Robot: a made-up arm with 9 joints. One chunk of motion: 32 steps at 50 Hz.
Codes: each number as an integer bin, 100 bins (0 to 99) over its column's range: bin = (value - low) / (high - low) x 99, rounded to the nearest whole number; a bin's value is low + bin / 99 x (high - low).
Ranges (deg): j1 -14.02..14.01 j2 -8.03..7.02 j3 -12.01..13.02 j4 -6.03..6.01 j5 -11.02..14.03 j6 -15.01..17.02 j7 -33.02..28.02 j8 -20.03..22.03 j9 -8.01..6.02
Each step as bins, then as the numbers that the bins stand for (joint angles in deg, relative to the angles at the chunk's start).
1 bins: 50 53 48 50 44 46 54 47 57
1 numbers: 0.14 0.03 0.13 0.05 0.11 -0.13 0.27 -0.06 0.07
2 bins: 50 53 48 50 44 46 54 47 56
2 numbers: 0.14 0.03 0.13 0.05 0.11 -0.13 0.27 -0.06 -0.07
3 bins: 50 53 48 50 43 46 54 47 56
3 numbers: 0.14 0.03 0.13 0.05 -0.14 -0.13 0.27 -0.06 -0.07
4 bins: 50 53 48 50 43 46 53 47 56
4 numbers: 0.14 0.03 0.13 0.05 -0.14 -0.13 -0.34 -0.06 -0.07
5 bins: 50 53 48 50 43 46 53 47 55
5 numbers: 0.14 0.03 0.13 0.05 -0.14 -0.13 -0.34 -0.06 -0.22
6 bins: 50 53 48 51 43 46 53 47 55
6 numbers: 0.14 0.03 0.13 0.17 -0.14 -0.13 -0.34 -0.06 -0.22
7 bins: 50 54 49 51 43 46 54 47 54
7 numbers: 0.14 0.18 0.38 0.17 -0.14 -0.13 0.27 -0.06 -0.36
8 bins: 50 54 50 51 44 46 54 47 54
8 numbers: 0.14 0.18 0.63 0.17 0.11 -0.13 0.27 -0.06 -0.36
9 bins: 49 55 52 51 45 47 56 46 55
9 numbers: -0.15 0.33 1.14 0.17 0.37 0.20 1.51 -0.49 -0.22
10 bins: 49 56 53 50 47 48 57 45 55
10 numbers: -0.15 0.48 1.39 0.05 0.87 0.52 2.12 -0.91 -0.22
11 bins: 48 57 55 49 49 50 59 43 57
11 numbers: -0.43 0.64 1.90 -0.07 1.38 1.17 3.36 -1.76 0.07
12 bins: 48 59 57 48 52 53 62 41 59
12 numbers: -0.43 0.94 2.40 -0.19 2.14 2.14 5.21 -2.61 0.35
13 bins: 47 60 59 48 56 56 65 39 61
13 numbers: -0.71 1.09 2.91 -0.19 3.15 3.11 7.06 -3.46 0.63
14 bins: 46 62 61 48 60 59 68 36 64
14 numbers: -1.00 1.40 3.41 -0.19 4.16 4.08 8.91 -4.74 1.06
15 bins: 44 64 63 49 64 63 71 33 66
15 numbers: -1.56 1.70 3.92 -0.07 5.17 5.37 10.76 -6.01 1.34
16 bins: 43 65 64 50 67 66 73 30 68
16 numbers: -1.85 1.85 4.17 0.05 5.93 6.34 11.99 -7.28 1.63
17 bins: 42 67 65 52 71 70 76 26 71
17 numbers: -2.13 2.16 4.42 0.29 6.95 7.64 13.84 -8.98 2.05
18 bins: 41 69 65 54 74 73 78 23 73
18 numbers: -2.41 2.46 4.42 0.54 7.70 8.61 15.07 -10.26 2.34
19 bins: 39 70 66 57 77 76 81 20 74
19 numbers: -2.98 2.61 4.68 0.90 8.46 9.58 16.92 -11.53 2.48
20 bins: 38 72 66 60 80 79 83 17 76
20 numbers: -3.26 2.92 4.68 1.27 9.22 10.55 18.15 -12.81 2.76
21 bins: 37 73 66 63 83 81 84 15 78
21 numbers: -3.54 3.07 4.68 1.63 9.98 11.20 18.77 -13.66 3.04
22 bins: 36 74 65 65 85 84 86 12 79
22 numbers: -3.83 3.22 4.42 1.88 10.49 12.17 20.00 -14.93 3.19
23 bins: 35 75 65 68 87 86 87 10 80
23 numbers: -4.11 3.37 4.42 2.24 10.99 12.81 20.62 -15.78 3.33
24 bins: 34 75 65 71 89 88 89 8 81
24 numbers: -4.39 3.37 4.42 2.60 11.50 13.46 21.85 -16.63 3.47
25 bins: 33 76 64 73 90 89 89 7 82
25 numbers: -4.68 3.52 4.17 2.85 11.75 13.78 21.85 -17.06 3.61
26 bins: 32 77 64 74 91 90 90 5 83
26 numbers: -4.96 3.68 4.17 2.97 12.01 14.11 22.47 -17.91 3.75
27 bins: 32 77 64 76 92 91 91 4 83
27 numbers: -4.96 3.68 4.17 3.21 12.26 14.43 23.09 -18.33 3.75
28 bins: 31 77 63 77 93 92 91 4 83
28 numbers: -5.24 3.68 3.92 3.33 12.51 14.76 23.09 -18.33 3.75
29 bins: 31 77 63 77 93 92 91 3 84
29 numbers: -5.24 3.68 3.92 3.33 12.51 14.76 23.09 -18.76 3.89
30 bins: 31 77 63 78 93 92 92 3 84
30 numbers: -5.24 3.68 3.92 3.46 12.51 14.76 23.70 -18.76 3.89
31 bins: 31 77 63 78 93 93 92 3 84
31 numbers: -5.24 3.68 3.92 3.46 12.51 15.08 23.70 -18.76 3.89
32 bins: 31 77 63 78 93 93 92 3 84
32 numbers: -5.24 3.68 3.92 3.46 12.51 15.08 23.70 -18.76 3.89
